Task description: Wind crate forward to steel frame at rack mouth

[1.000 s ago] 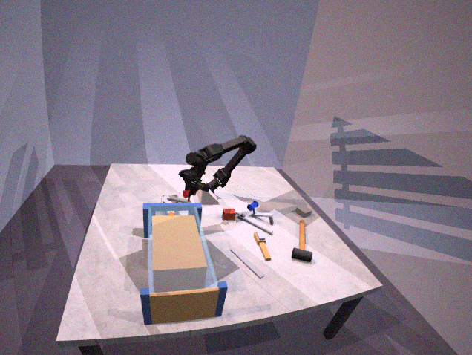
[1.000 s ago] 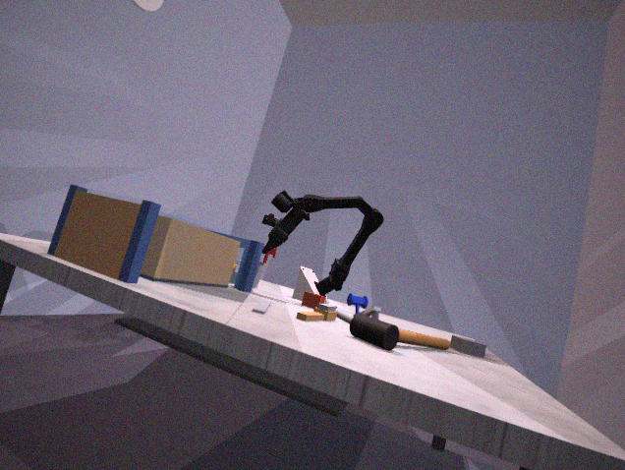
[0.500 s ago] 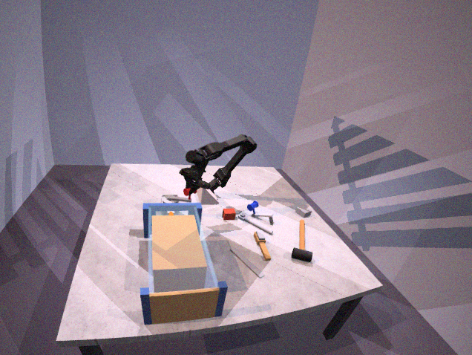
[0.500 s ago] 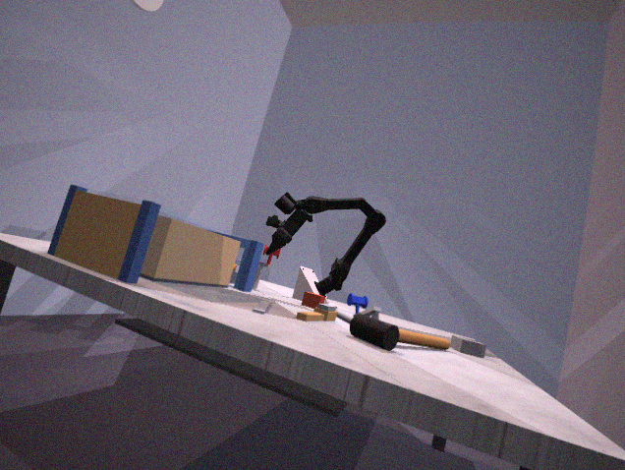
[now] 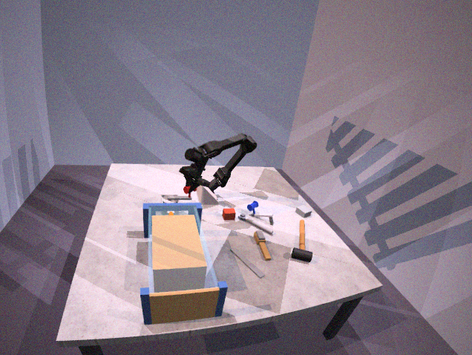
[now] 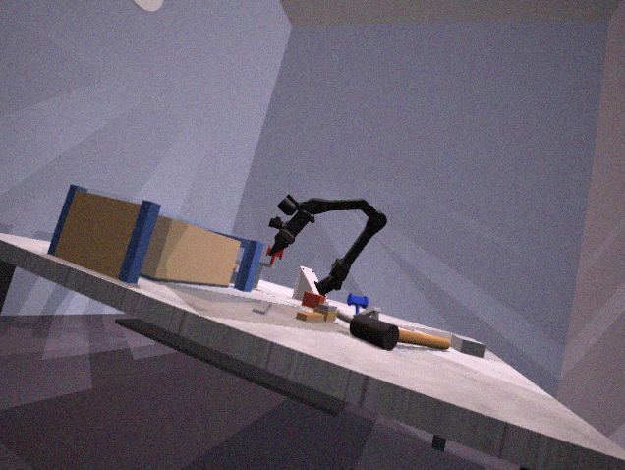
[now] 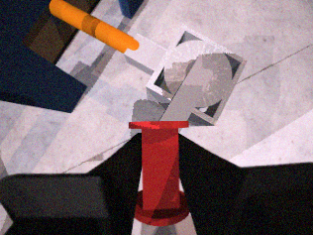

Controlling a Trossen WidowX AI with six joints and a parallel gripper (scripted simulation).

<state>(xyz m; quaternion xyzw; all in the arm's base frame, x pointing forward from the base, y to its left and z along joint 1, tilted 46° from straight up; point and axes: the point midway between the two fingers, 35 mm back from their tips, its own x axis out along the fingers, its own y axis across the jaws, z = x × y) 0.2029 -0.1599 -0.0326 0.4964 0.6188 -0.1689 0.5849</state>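
My gripper tip is 10 cm to the left of the pale winch body, 10 cm above it and 2 cm past it. Round my gripper tip: red winch handle grip: 1 cm to the left, 1 cm behind; winch handle: 3 cm below, 2 cm to the right, 1 cm behind; clear-panelled cubby: 40 cm ahead, 5 cm to the right, 2 cm below.
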